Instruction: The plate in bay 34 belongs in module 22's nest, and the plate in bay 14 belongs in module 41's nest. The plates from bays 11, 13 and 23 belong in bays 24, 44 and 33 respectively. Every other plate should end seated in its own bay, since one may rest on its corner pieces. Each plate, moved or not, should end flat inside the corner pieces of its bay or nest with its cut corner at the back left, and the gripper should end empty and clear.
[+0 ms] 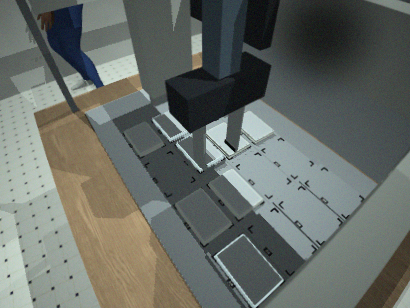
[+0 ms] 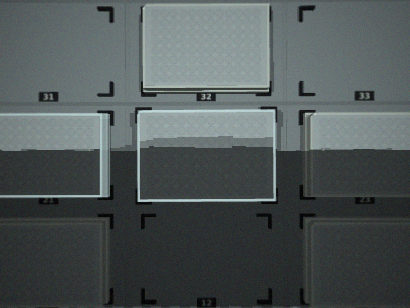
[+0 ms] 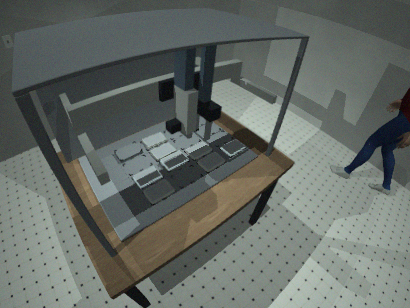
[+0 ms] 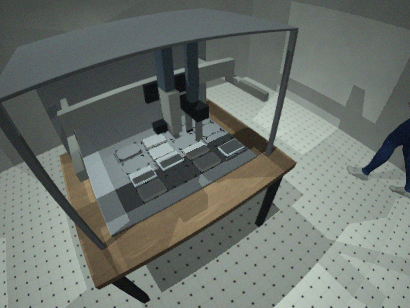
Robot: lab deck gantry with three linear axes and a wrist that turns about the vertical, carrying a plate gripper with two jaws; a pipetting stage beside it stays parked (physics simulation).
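Where they show: gripper, between the fingertips: (image 1: 216, 154) (image 3: 201, 135) (image 4: 194, 135); robot's base, origin of its link: (image 1: 124, 134) (image 3: 152, 204) (image 4: 144, 202).
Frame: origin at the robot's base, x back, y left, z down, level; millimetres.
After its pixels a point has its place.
My gripper (image 1: 216, 154) {x -358, y 105, z -160 mm} has its jaws apart with no plate between them, raised around the third column. A bright-rimmed plate (image 1: 189, 158) {x -240, y 107, z -30 mm} (image 2: 206, 175) {x -228, y 132, z -33 mm} sits in module 22's nest. Plate 32 (image 2: 206, 47) {x -228, y 255, z -14 mm} shows a thin dark line along its front edge. I see plates in bay 11 (image 1: 144, 138) {x -75, y 43, z -14 mm} (image 2: 47, 260) {x -73, y 48, z -14 mm}, bay 21 (image 2: 47, 172) {x -73, y 133, z -14 mm} (image 3: 148, 177) {x -64, y 137, z -15 mm}, bay 13 (image 1: 203, 215) {x -399, y 41, z -14 mm} (image 2: 360, 260) {x -377, y 47, z -14 mm}, bay 23 (image 1: 236, 193) {x -400, y 147, z -14 mm} (image 2: 360, 165) {x -378, y 140, z -14 mm}, bay 14 (image 1: 248, 270) {x -560, y 38, z -29 mm} (image 4: 231, 147) {x -552, y 35, z -29 mm} and bay 42 (image 1: 258, 126) {x -253, y 374, z -17 mm} (image 3: 154, 139) {x -235, y 363, z -17 mm}. Bays 31, 33 and 12 show bare corner pieces. Module 41's nest (image 3: 128, 152) {x -60, y 352, z -19 mm} (image 4: 128, 152) {x -62, y 351, z -19 mm} holds no visible plate.
The parked pipetting stage (image 3: 186, 110) (image 4: 171, 112) stands beside the gripper. Frame posts (image 3: 287, 97) {x -703, y -109, z -384 mm} (image 4: 284, 92) {x -713, y -116, z -395 mm} and a roof (image 3: 150, 40) {x -40, y -26, z -691 mm} enclose the deck. A dark shadow crosses the front plates. A person (image 1: 70, 40) (image 3: 380, 145) is outside the frame.
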